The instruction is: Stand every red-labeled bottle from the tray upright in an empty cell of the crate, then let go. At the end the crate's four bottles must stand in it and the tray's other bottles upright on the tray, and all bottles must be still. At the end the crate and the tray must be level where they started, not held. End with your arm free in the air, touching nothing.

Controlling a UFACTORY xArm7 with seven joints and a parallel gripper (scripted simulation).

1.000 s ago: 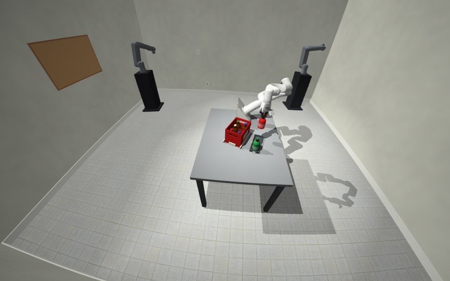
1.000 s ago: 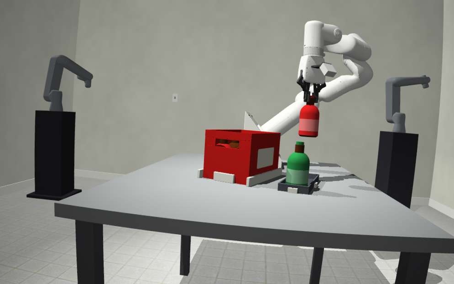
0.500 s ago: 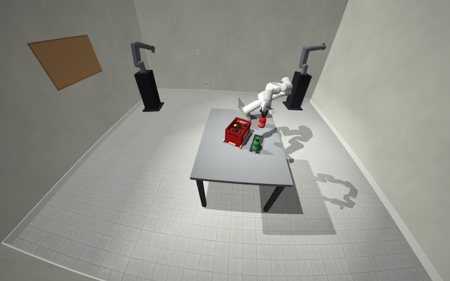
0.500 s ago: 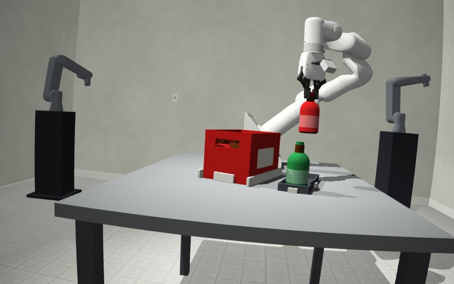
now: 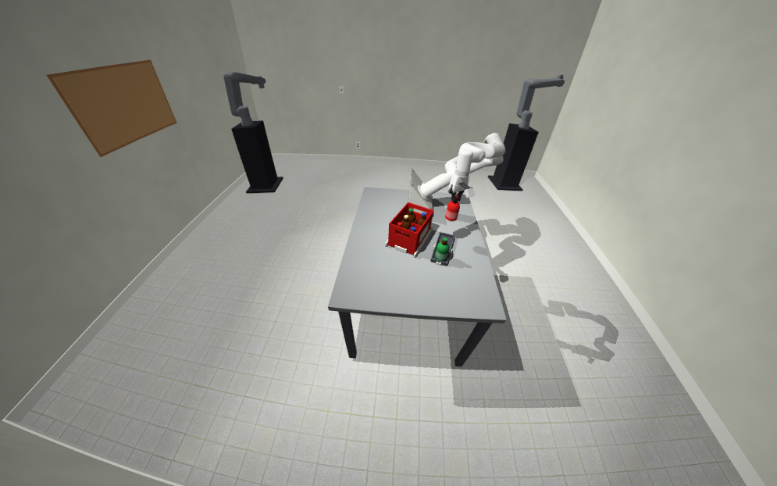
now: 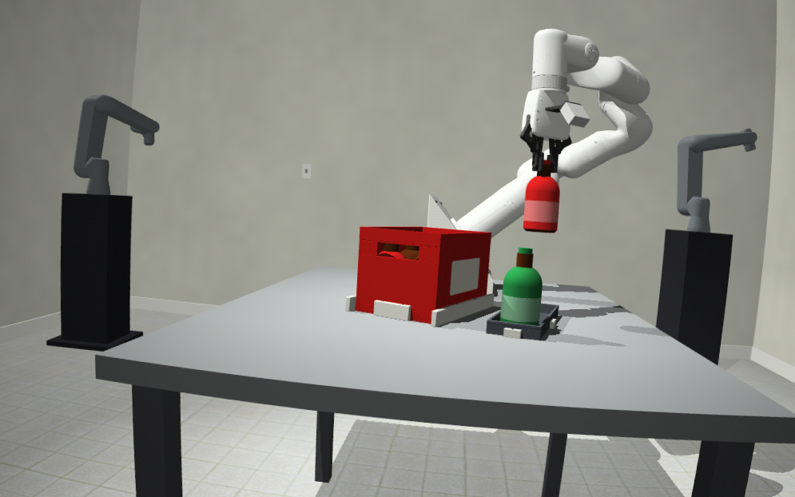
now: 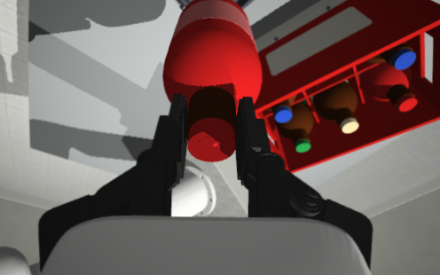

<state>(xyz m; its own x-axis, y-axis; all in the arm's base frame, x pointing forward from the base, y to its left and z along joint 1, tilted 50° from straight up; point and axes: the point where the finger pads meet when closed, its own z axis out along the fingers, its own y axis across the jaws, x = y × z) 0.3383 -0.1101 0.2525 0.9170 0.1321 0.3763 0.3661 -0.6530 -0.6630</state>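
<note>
The red-labeled bottle lies 70 mm below my hand. The rest, counted from my hand: dark tray 320 mm below, 80 mm ahead, 40 mm to the right; red crate 250 mm below, 240 mm to the right, 30 mm behind; green bottle 250 mm below, 160 mm ahead, 70 mm to the right.
</note>
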